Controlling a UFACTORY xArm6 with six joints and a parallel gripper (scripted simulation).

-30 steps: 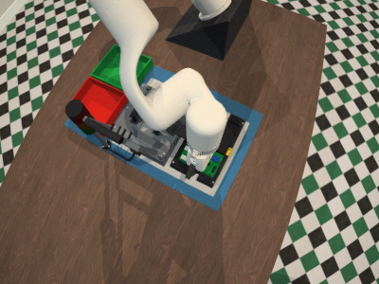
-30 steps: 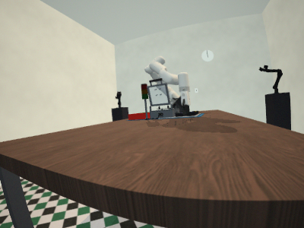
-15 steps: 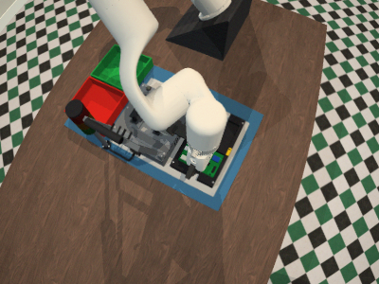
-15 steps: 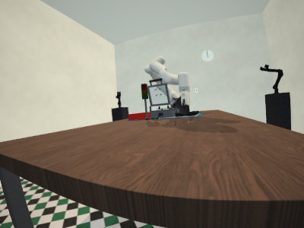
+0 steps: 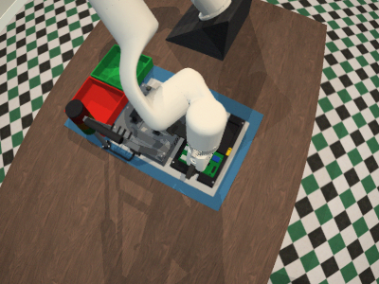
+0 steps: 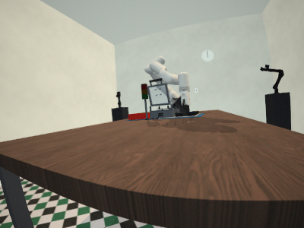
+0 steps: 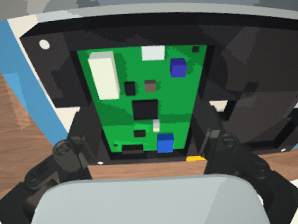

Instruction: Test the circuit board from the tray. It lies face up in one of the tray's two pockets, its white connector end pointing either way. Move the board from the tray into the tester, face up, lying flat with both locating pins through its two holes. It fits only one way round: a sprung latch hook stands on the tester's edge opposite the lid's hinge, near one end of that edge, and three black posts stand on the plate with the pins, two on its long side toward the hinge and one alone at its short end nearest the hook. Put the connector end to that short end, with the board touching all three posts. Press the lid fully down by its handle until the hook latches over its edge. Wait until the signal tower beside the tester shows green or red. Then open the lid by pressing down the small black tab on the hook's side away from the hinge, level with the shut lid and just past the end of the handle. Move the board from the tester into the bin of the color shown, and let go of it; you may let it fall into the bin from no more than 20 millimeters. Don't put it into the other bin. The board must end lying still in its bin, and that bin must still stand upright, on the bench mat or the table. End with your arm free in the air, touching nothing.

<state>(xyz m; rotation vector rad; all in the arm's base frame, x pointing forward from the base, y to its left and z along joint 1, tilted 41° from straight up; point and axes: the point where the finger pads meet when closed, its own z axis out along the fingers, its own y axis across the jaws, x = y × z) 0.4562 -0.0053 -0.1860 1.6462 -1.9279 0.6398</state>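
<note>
My gripper is now 120 mm past the latch hook, 100 mm to the left of it and 60 mm below it. From my hand the other things lie so: black nest 60 mm behind, 160 mm to the right, 50 mm above; then green circuit board right at my hand; then clear lid 60 mm ahead, 180 mm to the right, 160 mm above.
</note>
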